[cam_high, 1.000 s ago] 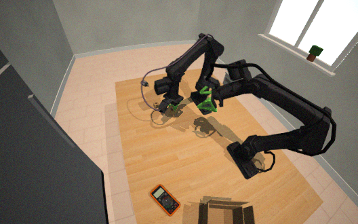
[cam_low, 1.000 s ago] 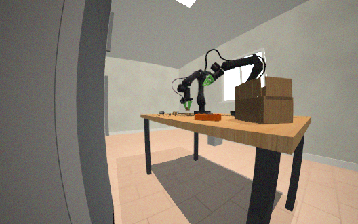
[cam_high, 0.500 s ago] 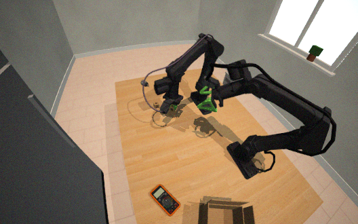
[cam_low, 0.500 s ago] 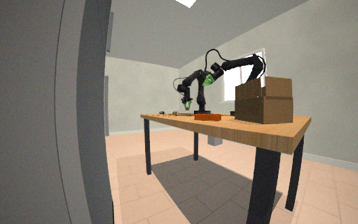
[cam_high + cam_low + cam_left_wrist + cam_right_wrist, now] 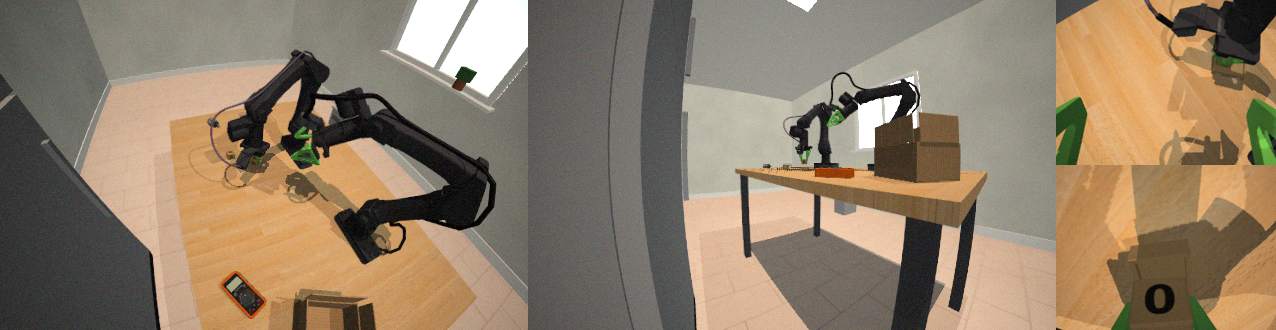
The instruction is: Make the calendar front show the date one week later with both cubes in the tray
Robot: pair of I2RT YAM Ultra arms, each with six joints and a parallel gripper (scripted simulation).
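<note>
Right now my right hand is 20 mm past the calendar tray, 20 mm to the left of it and 50 mm above it. The rest, counted from my right hand: orange multimeter: 210 mm ahead, 450 mm to the left, 40 mm below; small dark object: 90 mm ahead, 370 mm to the right, 40 mm below.
</note>
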